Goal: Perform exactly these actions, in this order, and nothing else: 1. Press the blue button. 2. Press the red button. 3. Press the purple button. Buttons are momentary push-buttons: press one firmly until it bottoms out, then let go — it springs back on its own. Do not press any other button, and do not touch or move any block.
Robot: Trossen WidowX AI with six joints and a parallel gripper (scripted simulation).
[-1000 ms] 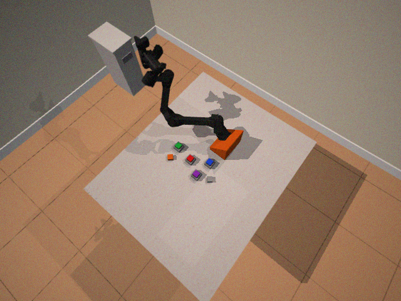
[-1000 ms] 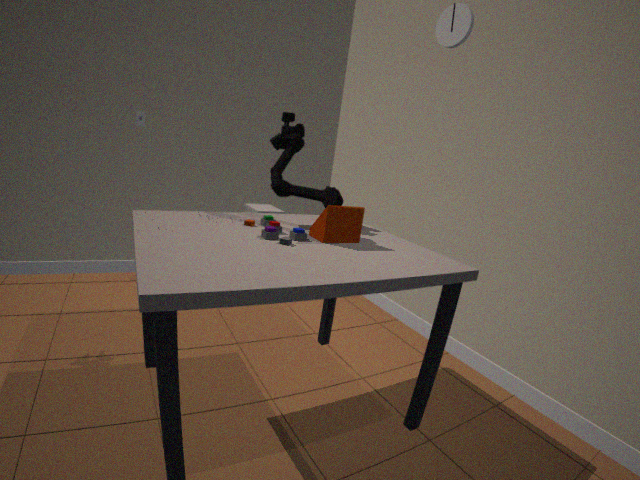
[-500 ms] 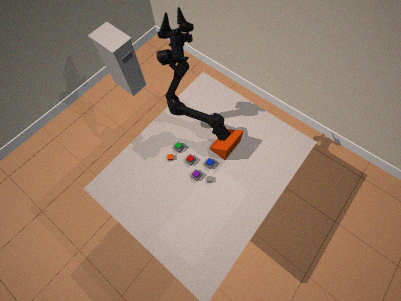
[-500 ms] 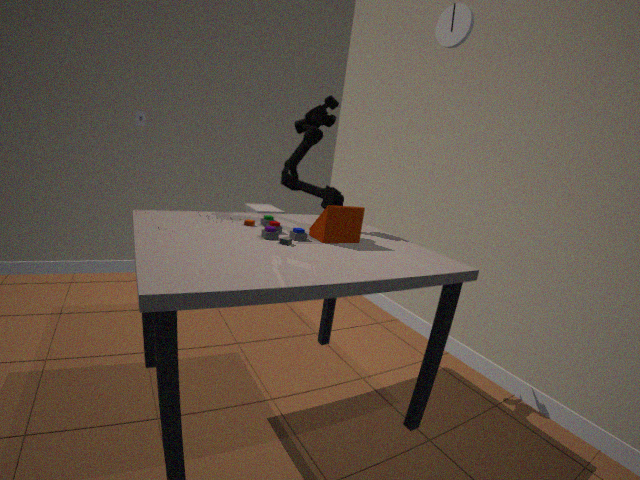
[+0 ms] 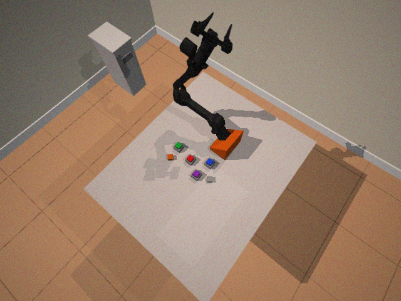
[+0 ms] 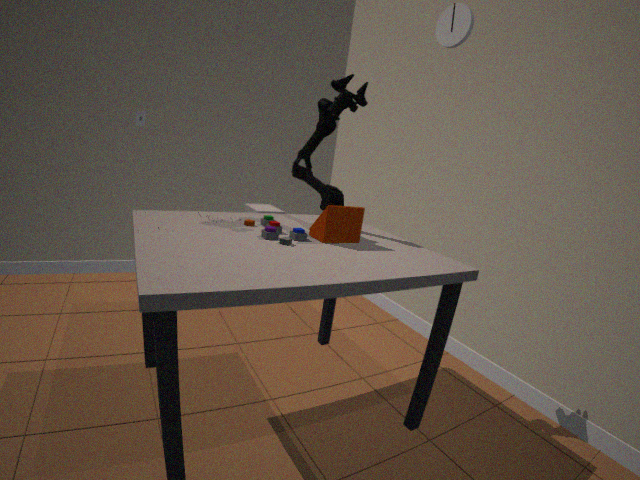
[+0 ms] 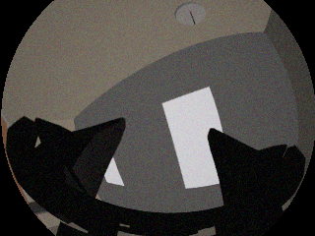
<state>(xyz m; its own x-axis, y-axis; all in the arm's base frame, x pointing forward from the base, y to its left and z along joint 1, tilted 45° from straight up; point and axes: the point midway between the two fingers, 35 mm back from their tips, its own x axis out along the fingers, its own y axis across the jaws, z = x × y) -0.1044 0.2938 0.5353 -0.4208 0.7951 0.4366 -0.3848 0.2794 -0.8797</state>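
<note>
Right now the blue button is 65 cm below my gripper tip, 30 cm ahead of it and 19 cm to the left of it. From my gripper tip the other things lie so: purple button (65 cm below, 41 cm ahead, 17 cm to the left); then green button (65 cm below, 34 cm ahead, 3 cm to the right); then red button (65 cm below, 36 cm ahead, 8 cm to the left).
</note>
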